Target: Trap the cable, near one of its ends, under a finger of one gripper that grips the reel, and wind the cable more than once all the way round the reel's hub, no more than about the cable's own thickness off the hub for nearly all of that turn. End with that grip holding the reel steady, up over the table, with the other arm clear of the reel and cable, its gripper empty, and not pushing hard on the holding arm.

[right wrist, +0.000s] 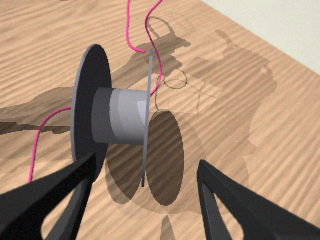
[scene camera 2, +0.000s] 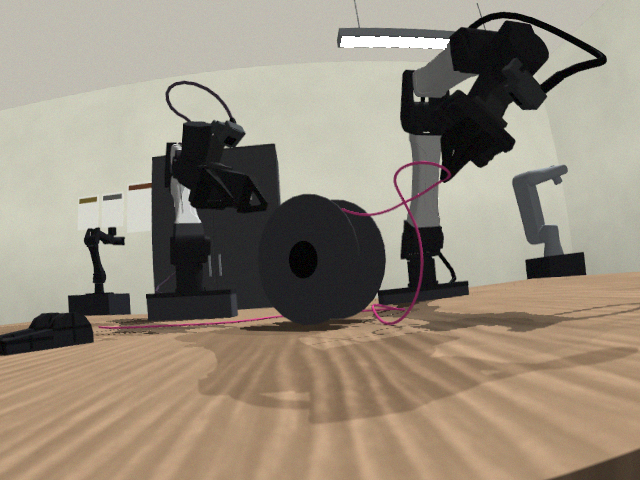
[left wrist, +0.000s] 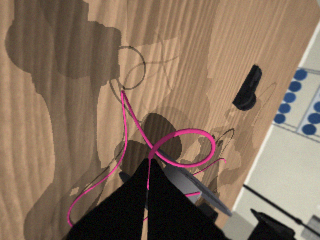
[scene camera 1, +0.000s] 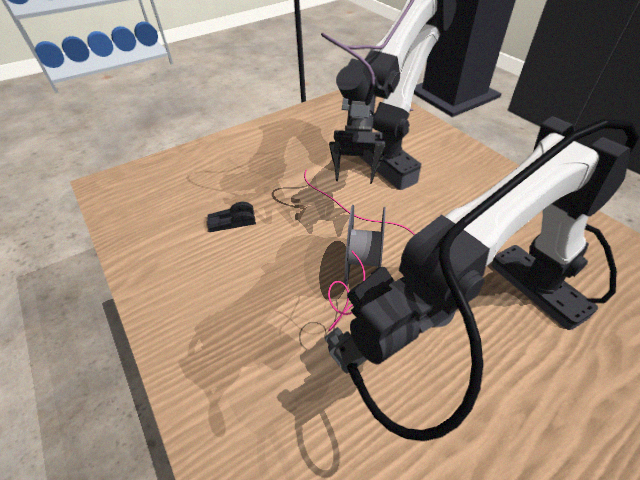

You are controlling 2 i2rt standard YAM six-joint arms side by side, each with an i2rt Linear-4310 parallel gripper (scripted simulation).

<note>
I see my left gripper, my right gripper, a dark grey reel and a small black device.
My left gripper shows as well in the left wrist view and in scene camera 1. My right gripper shows as well in the right wrist view and in scene camera 1.
</note>
